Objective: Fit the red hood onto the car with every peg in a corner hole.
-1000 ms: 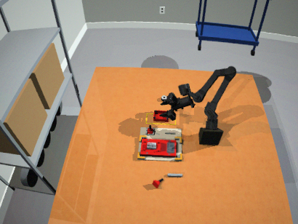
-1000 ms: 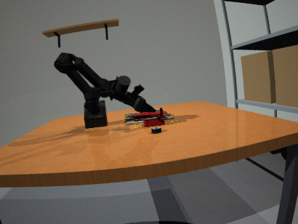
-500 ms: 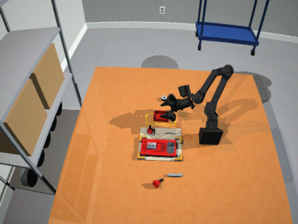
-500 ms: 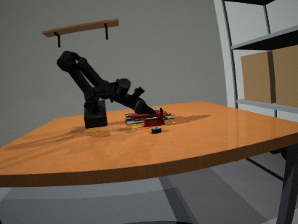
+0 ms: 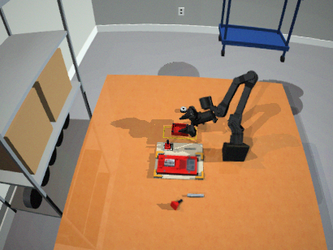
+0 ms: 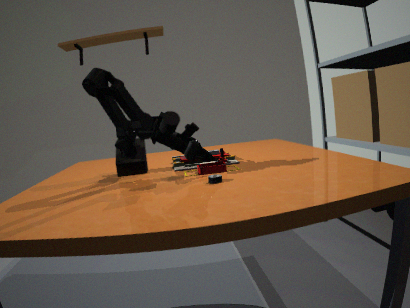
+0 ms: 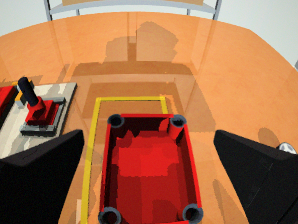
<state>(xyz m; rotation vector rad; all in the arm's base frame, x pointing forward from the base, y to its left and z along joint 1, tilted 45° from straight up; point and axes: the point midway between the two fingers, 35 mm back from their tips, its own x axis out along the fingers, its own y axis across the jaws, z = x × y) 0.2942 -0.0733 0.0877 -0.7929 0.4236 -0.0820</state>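
My gripper tip is now 4 cm above the red hood and 1 cm past it. Also, from my gripper tip: jig (22 cm to the left, 4 cm below, 3 cm behind); grey engine block (25 cm to the left, 2 cm below, 1 cm ahead); small round wheel (16 cm to the right, 4 cm below).
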